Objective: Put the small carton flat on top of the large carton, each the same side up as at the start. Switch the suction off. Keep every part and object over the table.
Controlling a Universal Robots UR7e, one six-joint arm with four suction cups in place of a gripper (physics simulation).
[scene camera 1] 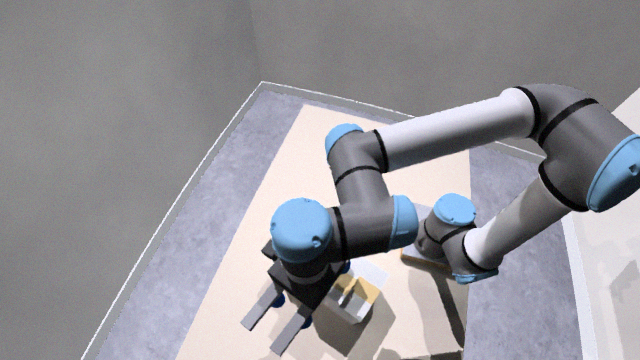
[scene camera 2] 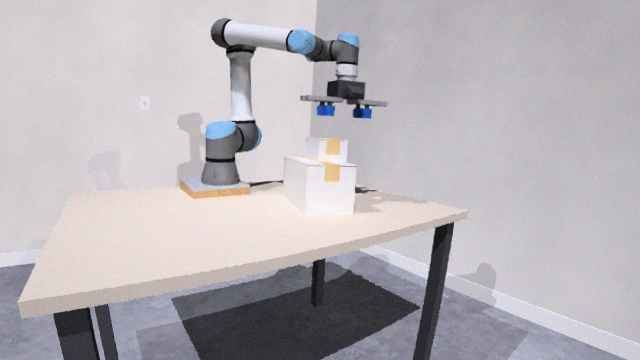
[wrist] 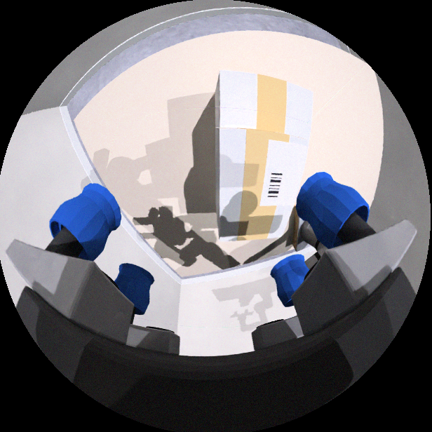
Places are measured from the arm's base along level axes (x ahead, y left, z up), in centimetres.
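Where they show: end effector, tool point: (scene camera 2: 343, 116); arm's base, origin of the base link: (scene camera 1: 432, 238) (scene camera 2: 220, 181).
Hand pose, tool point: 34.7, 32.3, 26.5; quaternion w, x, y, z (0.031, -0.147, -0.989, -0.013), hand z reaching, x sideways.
Observation:
Each offset is from my tool point to the centre of the thing, as dx, dy, dz. Level surfaces: height alone.
The small carton {-2.4, -5.7, -11.7} (scene camera 2: 319, 150) (wrist: 229, 165), white with yellow tape and a barcode label on its top face, rests flat on the large carton {-2.4, -9.3, -23.1} (scene camera 2: 320, 197) (wrist: 239, 95). The large carton is white with yellow tape and stands on the table. My gripper (scene camera 1: 311, 284) (scene camera 2: 345, 111) (wrist: 210, 250) hangs level above the cartons, with a visible gap under its four blue cups. It is open and holds nothing. In scene camera 1 the cartons are partly hidden by the arm, and I cannot tell their outlines apart there.
The table {dz -30.7} (scene camera 1: 280, 200) (scene camera 2: 175, 235) (wrist: 350, 110) carries the robot base on a wood-edged plate (scene camera 1: 425, 260) (scene camera 2: 215, 191). Dark cables lie behind the cartons. A table corner lies to the right in scene camera 2, with walls beyond the table.

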